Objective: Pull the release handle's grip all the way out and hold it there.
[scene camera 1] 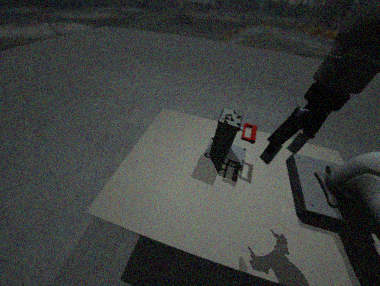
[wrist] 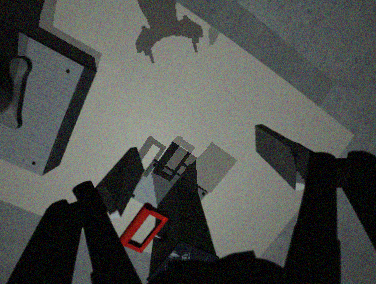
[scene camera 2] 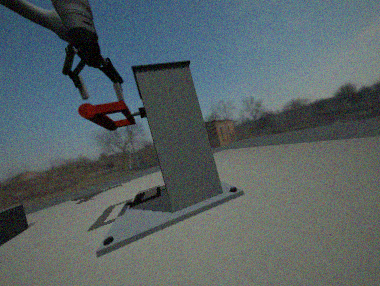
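The release handle's red frame-shaped grip (scene camera 1: 254,133) (scene camera 2: 102,108) (wrist: 134,224) sits close beside the upper part of the upright post (scene camera 1: 225,142) (scene camera 2: 177,135) (wrist: 185,210). A short stretch of rod (scene camera 2: 138,114) shows between grip and post in scene camera 2. My gripper (scene camera 1: 281,149) (scene camera 2: 101,95) (wrist: 196,149) is open wide and empty, pointing down. In scene camera 1 it is right of the grip and apart from it. In scene camera 2 its fingertips appear just above the grip; the depth gap is hard to tell. In the wrist view the grip is low, beside the left finger.
The post stands on a grey base plate (scene camera 2: 135,224) with dark bolts, on the pale table (scene camera 1: 150,185) (scene camera 2: 300,215) (wrist: 225,90). A grey box with dark sides (scene camera 1: 312,187) (wrist: 47,100), with a curved part on its top, lies near the arm. Shadows fall on the table.
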